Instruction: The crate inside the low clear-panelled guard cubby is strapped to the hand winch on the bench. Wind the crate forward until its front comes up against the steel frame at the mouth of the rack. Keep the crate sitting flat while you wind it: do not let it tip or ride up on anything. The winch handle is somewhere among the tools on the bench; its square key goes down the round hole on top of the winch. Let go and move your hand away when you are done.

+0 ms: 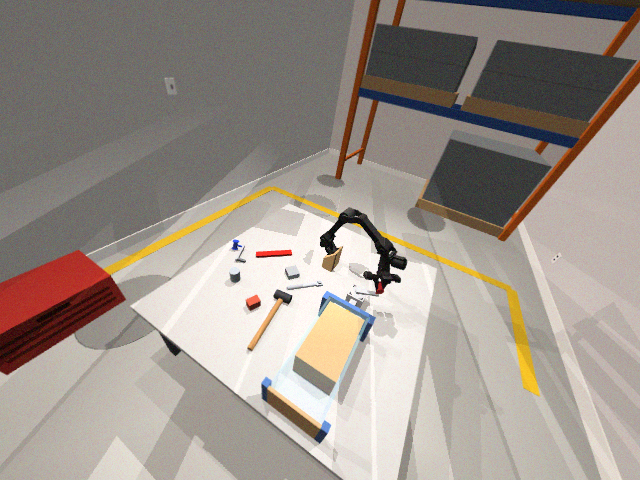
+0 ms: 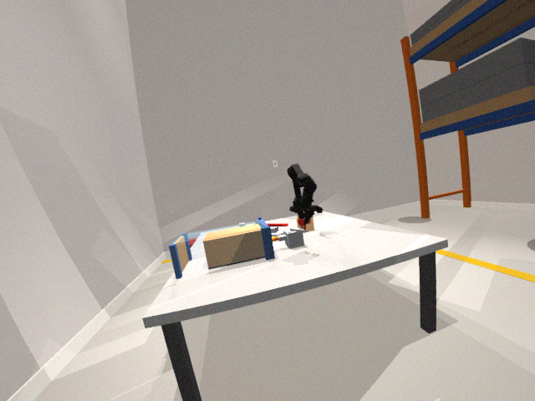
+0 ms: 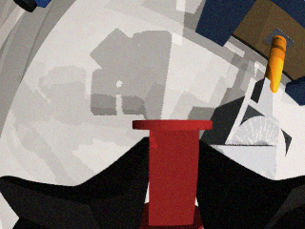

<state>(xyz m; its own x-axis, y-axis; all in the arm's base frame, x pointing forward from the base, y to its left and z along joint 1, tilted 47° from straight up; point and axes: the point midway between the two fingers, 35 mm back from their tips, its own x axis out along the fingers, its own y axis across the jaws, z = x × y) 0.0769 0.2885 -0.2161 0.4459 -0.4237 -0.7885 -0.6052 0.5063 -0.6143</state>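
My gripper tip is 10 cm to the left of the grey hand winch, 10 cm above it and 3 cm short of it. Also, from my gripper tip: red knob (1 cm to the right, 1 cm behind); frame (20 cm ahead, 7 cm to the right, 3 cm below); red-knobbed winch handle (4 cm to the right, 3 cm below, 1 cm ahead).
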